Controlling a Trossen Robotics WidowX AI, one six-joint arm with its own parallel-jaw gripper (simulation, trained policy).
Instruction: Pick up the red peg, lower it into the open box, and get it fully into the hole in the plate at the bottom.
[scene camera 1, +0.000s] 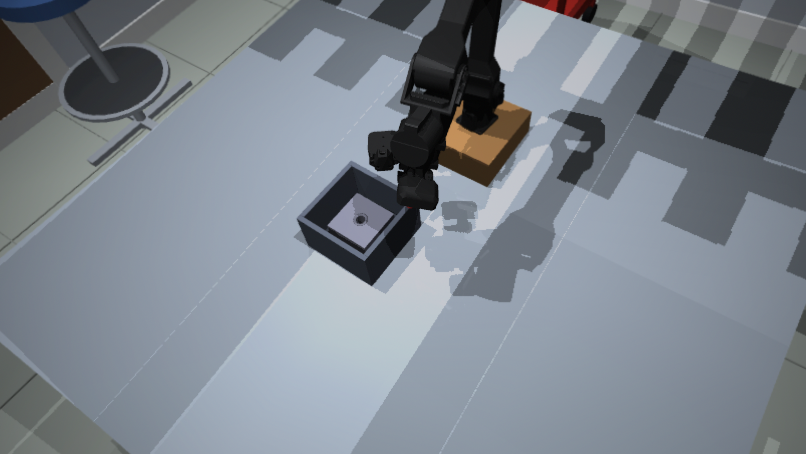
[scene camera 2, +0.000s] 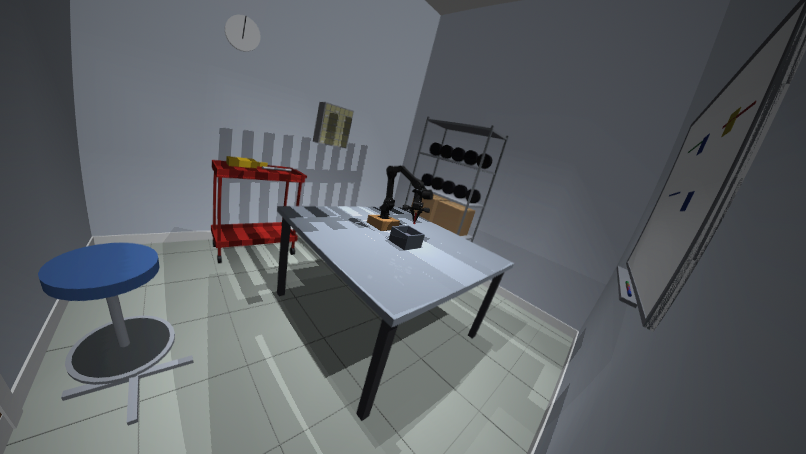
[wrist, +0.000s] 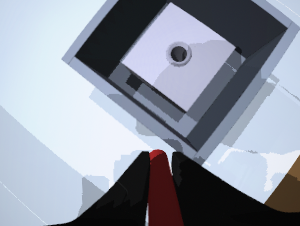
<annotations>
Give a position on a pale plate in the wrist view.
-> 201, 52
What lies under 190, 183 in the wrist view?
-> My gripper.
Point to a dark box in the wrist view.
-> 97, 53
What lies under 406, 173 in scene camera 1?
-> My gripper.
</annotations>
